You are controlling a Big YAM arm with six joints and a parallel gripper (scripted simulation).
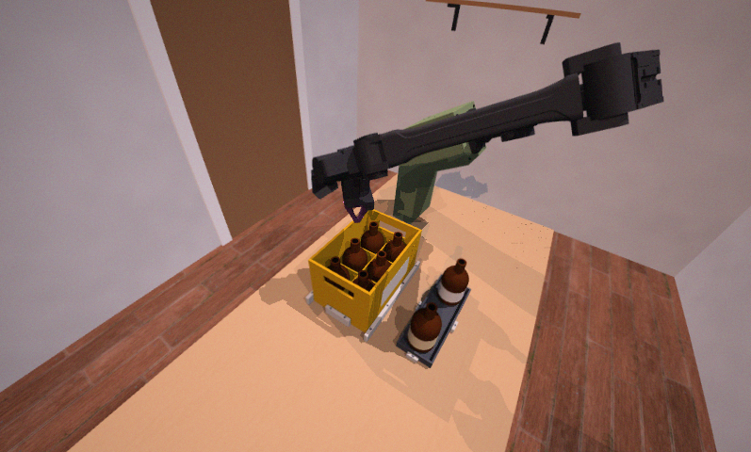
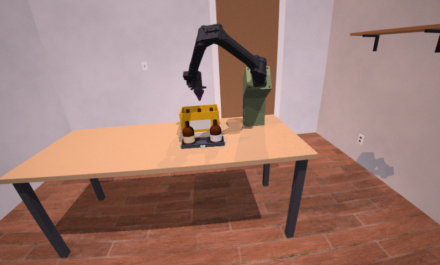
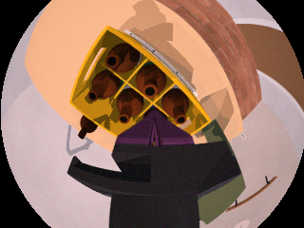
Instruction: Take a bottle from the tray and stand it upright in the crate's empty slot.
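My hand is 140 mm above the glass bottle and 10 mm short of it. Round my hand: dark tray: 270 mm to the left, 220 mm below, 20 mm behind; then yellow crate: 150 mm below, 40 mm to the left.
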